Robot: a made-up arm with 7 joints.
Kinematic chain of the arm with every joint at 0, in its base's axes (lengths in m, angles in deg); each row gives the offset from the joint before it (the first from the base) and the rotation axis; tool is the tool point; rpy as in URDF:
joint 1: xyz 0 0 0.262 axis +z
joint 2: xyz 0 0 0 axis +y
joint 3: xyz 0 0 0.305 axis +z
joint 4: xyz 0.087 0 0 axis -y
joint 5: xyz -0.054 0 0.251 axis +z
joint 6: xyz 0 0 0 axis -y
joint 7: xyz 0.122 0 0 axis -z
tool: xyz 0 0 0 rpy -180 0 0
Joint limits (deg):
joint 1: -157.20..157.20
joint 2: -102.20..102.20
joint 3: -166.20..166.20
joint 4: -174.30..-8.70
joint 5: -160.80..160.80
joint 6: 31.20..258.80
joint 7: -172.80..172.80
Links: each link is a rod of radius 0.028 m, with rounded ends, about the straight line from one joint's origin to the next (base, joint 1, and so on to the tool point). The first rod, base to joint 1, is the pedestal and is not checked.
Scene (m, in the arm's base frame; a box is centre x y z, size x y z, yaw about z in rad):
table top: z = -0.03
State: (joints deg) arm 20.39 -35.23 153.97 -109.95 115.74 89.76 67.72
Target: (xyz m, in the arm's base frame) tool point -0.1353 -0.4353 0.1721
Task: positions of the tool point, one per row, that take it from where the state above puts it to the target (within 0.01 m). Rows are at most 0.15 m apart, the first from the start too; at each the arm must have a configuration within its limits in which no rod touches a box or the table.
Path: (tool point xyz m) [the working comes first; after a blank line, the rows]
Joints at the target: 82.44 -32.16 166.20 -122.32 113.02 75.83 67.72
Straight joint move there: clear.

1: -0.4871 -0.1046 0.2018
2: -0.4345 -0.2224 0.1926
3: -0.3538 -0.3209 0.1845
4: -0.2514 -0.3934 0.1777
5: -0.1353 -0.4353 0.1721

